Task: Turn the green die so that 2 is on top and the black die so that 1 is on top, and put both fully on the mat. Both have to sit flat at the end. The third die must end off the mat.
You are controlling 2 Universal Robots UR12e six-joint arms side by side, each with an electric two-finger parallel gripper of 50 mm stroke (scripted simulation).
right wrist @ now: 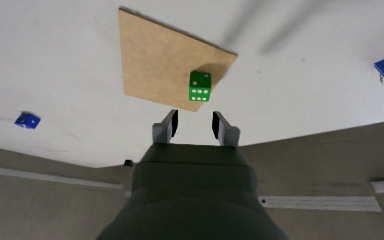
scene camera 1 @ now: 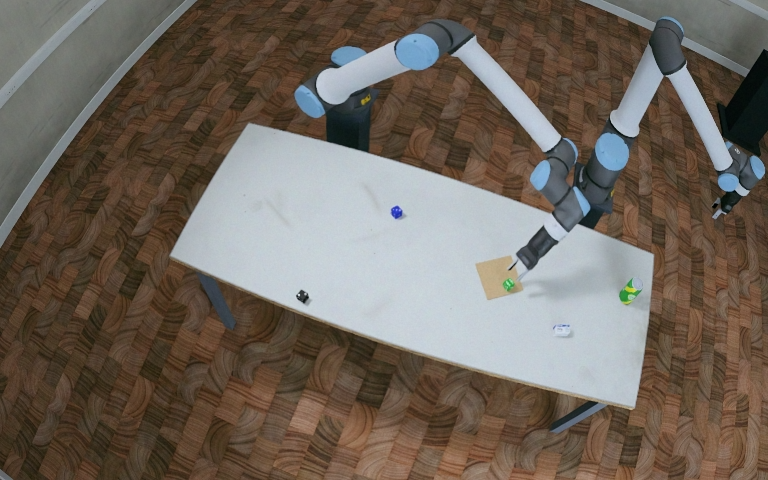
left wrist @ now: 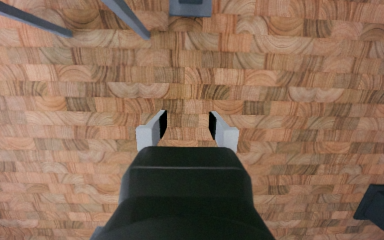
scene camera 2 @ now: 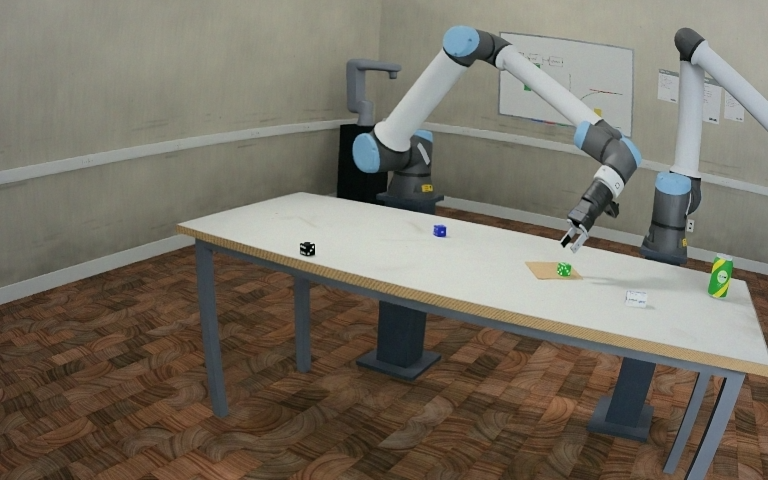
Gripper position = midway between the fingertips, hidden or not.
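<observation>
Scene camera 1 shows a tan mat (scene camera 1: 492, 273) together with the right gripper (scene camera 1: 512, 275). In scene camera 2 the right gripper (scene camera 2: 567, 248) is visible again. The right wrist view has both the right gripper (right wrist: 195, 119) and the mat (right wrist: 157, 60). The left gripper (left wrist: 188, 119) can be seen as well, while the tan mat is out of frame in the left wrist view.
</observation>
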